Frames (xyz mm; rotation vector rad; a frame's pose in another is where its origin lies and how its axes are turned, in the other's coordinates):
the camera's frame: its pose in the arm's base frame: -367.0 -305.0 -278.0 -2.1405 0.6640 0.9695
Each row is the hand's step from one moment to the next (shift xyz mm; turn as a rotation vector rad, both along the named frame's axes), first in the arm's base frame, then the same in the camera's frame.
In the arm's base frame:
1: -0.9 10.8 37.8 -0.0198 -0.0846 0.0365
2: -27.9 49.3 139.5 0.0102 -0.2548 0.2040
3: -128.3 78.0 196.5 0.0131 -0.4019 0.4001
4: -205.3 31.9 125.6 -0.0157 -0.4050 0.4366
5: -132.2 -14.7 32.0 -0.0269 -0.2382 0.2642
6: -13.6 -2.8 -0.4 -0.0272 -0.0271 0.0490
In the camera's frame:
1: -32.2 -20.4 -9.8 -0.0266 0.0534 -0.0730
2: -134.8 -64.6 -18.4 -0.1130 0.0785 -0.2962
3: -243.9 -36.2 19.6 -0.2418 0.0965 -0.5040
4: -225.8 71.7 53.1 -0.2871 0.1043 -0.5114
5: -101.0 86.8 31.4 -0.1852 0.0705 -0.2967
6: -7.3 11.1 4.1 -0.0503 0.0173 -0.0324

